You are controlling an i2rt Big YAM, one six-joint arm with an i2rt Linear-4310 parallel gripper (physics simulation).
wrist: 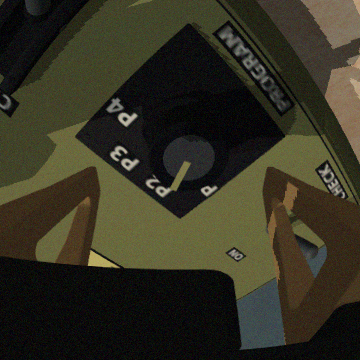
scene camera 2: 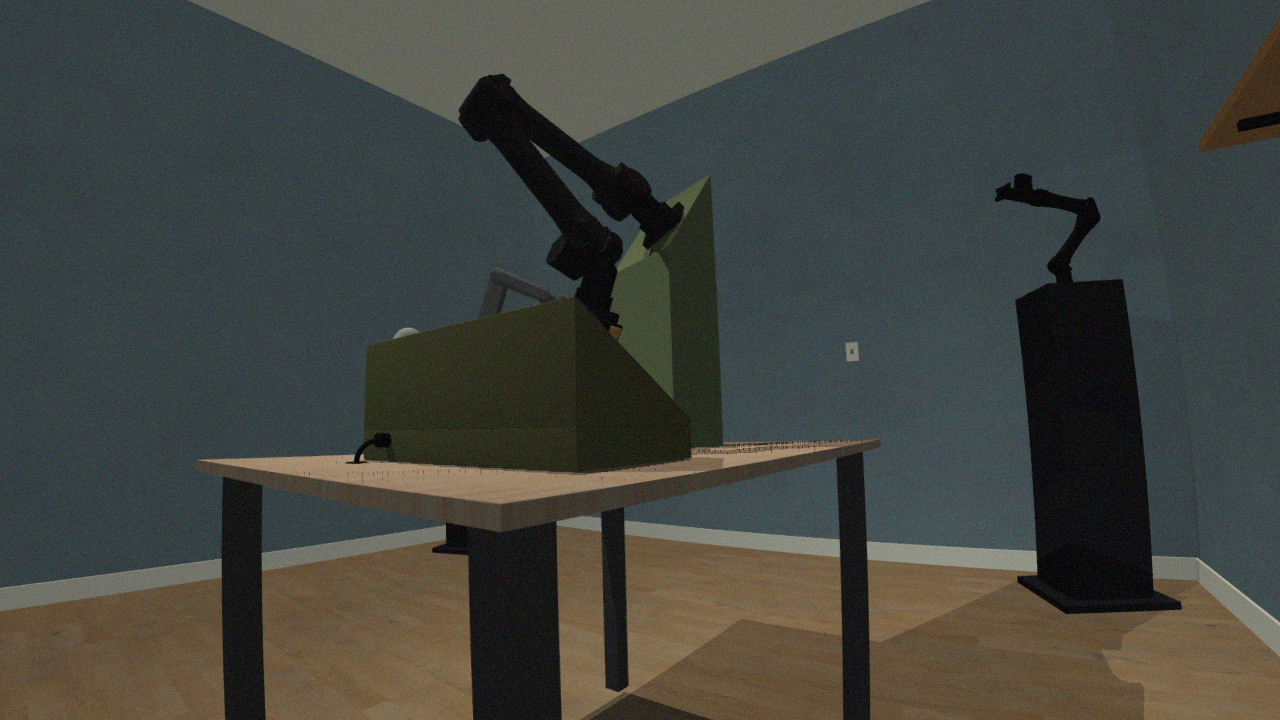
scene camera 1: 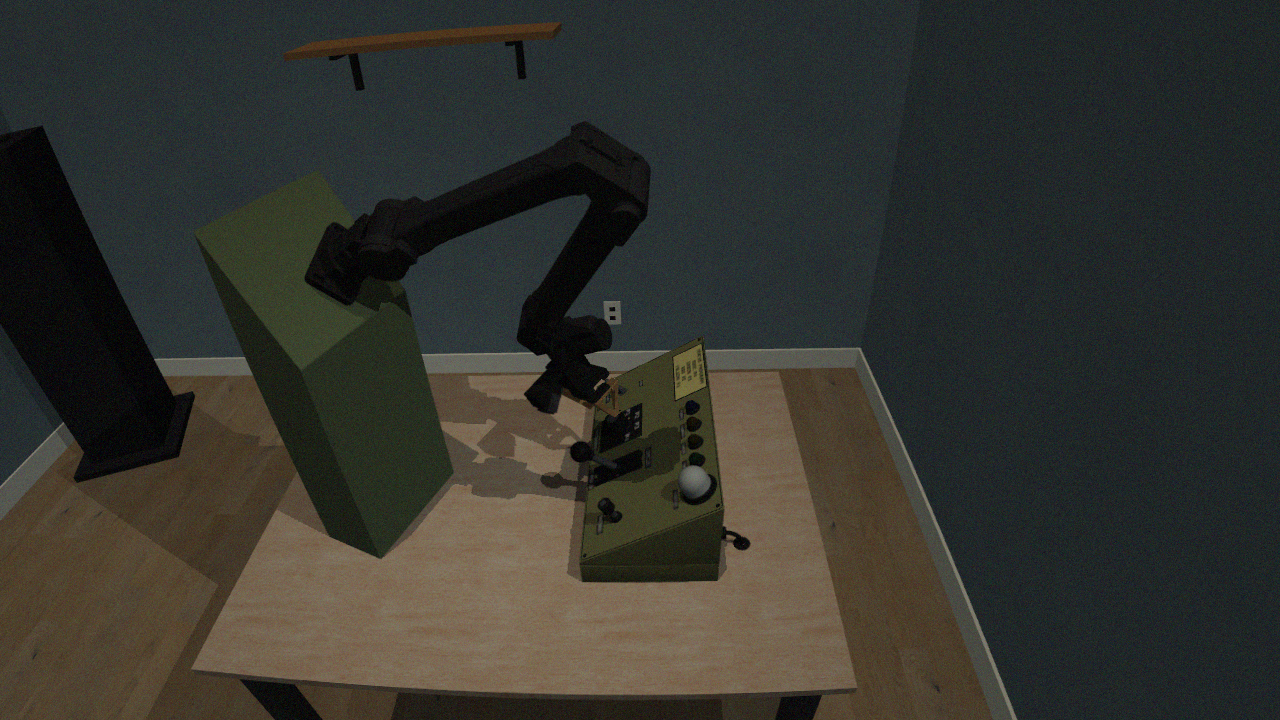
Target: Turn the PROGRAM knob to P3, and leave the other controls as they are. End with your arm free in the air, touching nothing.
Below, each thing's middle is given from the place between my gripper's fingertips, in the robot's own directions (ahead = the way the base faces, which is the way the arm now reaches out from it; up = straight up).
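Olive console (scene camera 2: 547, 387): 5 cm below my hand, 9 cm right of it, 8 cm ahead of it.
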